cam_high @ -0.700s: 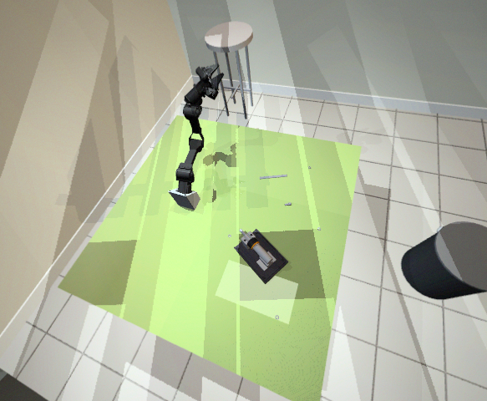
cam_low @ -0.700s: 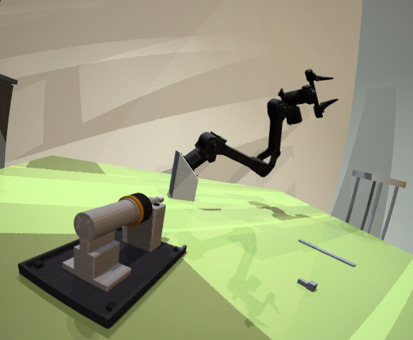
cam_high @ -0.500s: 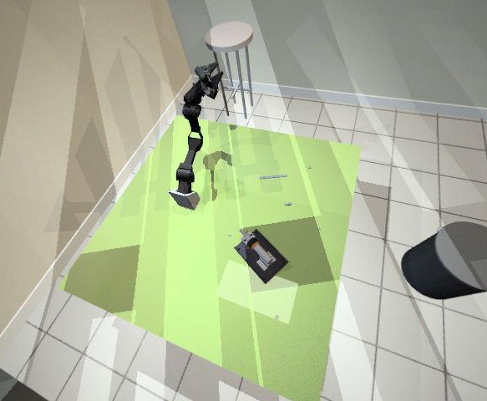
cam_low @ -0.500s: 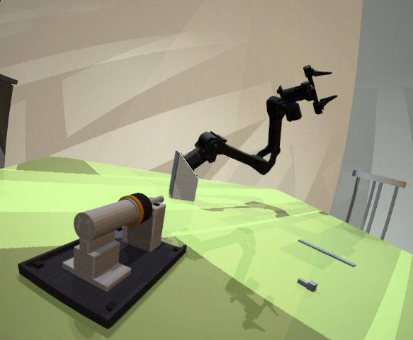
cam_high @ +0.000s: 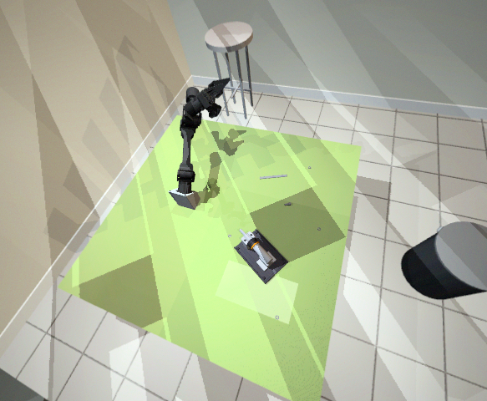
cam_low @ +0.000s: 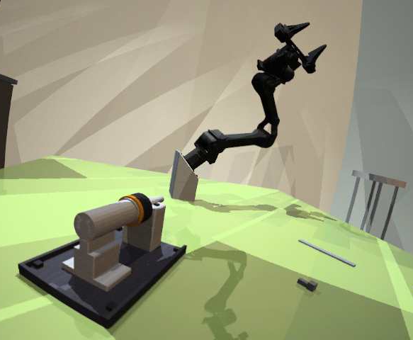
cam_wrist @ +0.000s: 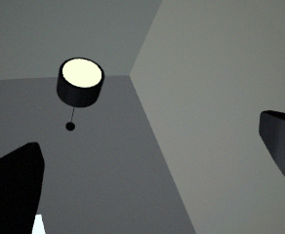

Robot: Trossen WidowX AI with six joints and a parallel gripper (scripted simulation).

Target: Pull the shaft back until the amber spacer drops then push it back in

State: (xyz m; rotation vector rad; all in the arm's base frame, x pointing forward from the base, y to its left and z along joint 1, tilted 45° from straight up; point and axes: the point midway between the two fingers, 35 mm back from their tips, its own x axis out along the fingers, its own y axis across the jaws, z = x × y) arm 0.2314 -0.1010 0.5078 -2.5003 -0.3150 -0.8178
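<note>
Right now the grey shaft is 23 cm ahead of my gripper tip, 38 cm to the right of it and 51 cm below it. The rest, counted from my gripper tip: black spacer: 26 cm ahead, 39 cm to the right, 51 cm below; amber spacer: 27 cm ahead, 39 cm to the right, 51 cm below.
</note>
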